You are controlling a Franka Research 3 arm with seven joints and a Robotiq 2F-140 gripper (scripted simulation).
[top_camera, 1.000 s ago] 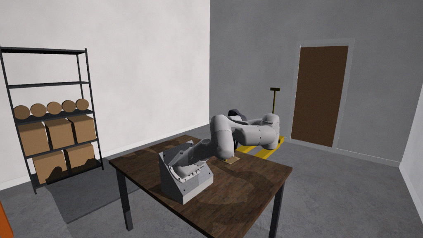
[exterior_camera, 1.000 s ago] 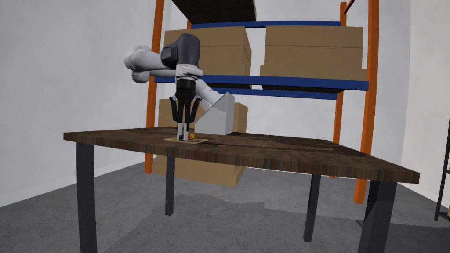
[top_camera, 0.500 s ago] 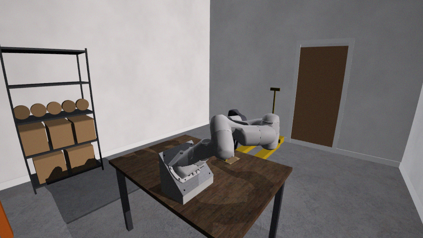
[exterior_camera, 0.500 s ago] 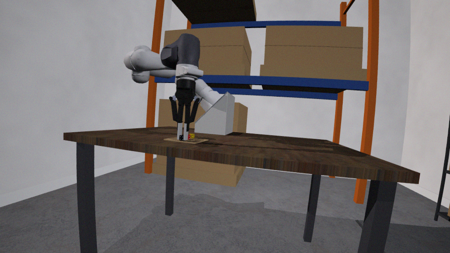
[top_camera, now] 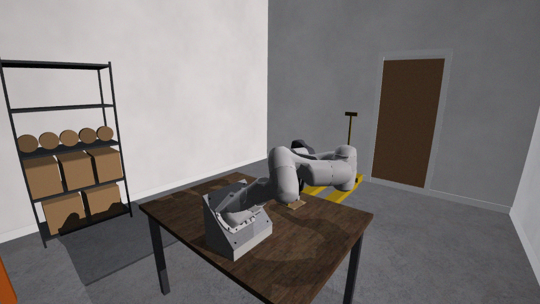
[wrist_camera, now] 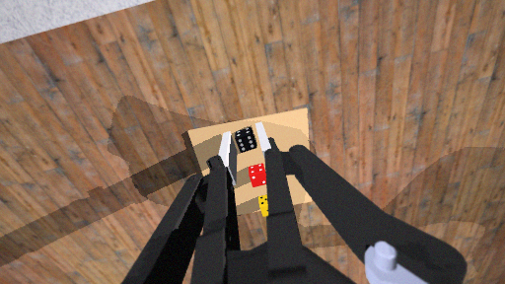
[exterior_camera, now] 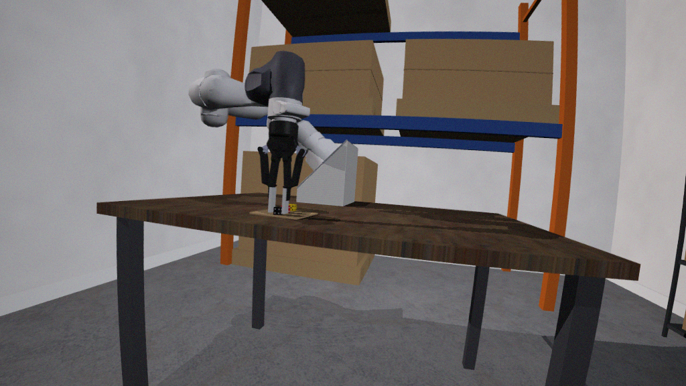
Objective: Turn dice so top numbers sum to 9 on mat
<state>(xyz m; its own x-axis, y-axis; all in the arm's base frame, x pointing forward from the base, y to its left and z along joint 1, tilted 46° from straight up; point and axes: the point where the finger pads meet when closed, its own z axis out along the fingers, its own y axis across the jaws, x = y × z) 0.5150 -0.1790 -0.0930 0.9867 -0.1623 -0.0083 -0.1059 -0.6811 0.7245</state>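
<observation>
My hand is 3 cm above the black die. Also, from my hand: yellow die 10 cm behind, 1 cm to the left, 3 cm below; then red die 5 cm behind, 1 cm to the left, 3 cm below; then tan mat 5 cm behind, 1 cm to the left, 4 cm below.
</observation>
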